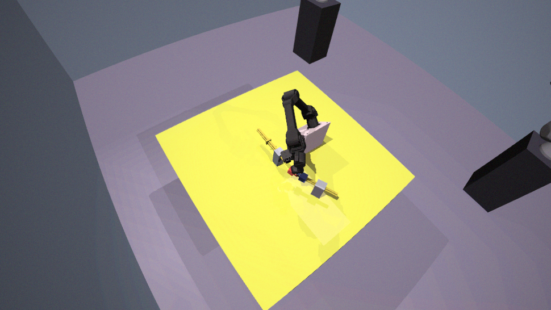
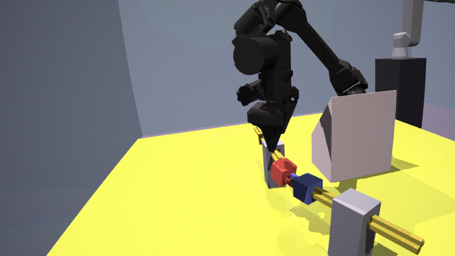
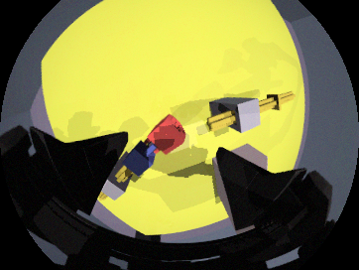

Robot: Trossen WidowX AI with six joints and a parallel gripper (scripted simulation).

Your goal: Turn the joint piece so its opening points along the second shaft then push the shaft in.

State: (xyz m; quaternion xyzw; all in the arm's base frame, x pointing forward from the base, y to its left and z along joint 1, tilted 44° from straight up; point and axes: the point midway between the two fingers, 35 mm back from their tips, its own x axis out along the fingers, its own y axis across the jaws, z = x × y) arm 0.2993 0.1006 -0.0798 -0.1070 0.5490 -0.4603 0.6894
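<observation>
Right now the red joint piece is 7 cm below my gripper tip, 1 cm to the left of it and 1 cm behind it.
</observation>
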